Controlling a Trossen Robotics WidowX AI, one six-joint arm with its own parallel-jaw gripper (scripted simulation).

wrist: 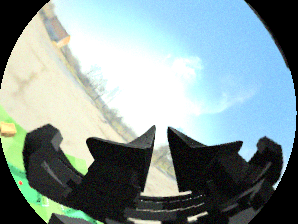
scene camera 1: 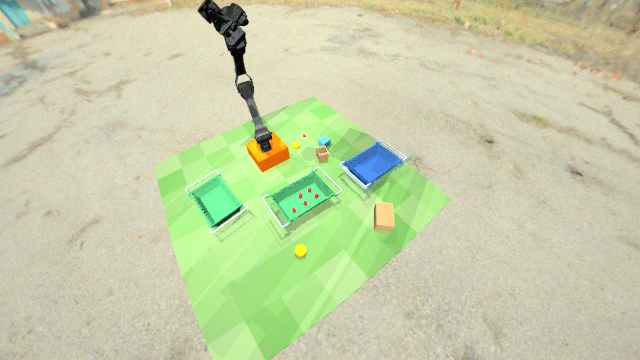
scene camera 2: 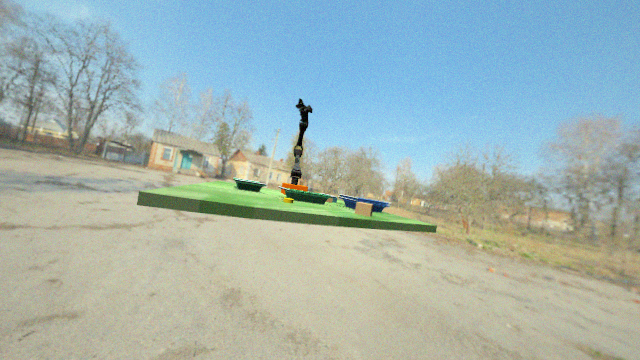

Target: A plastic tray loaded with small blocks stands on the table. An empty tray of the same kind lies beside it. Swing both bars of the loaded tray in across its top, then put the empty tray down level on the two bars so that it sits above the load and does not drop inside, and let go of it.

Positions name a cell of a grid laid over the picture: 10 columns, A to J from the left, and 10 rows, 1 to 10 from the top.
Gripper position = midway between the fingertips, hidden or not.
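Observation:
I can see my gripper (wrist: F6), and there's a green tray (scene camera 1: D6) as well.

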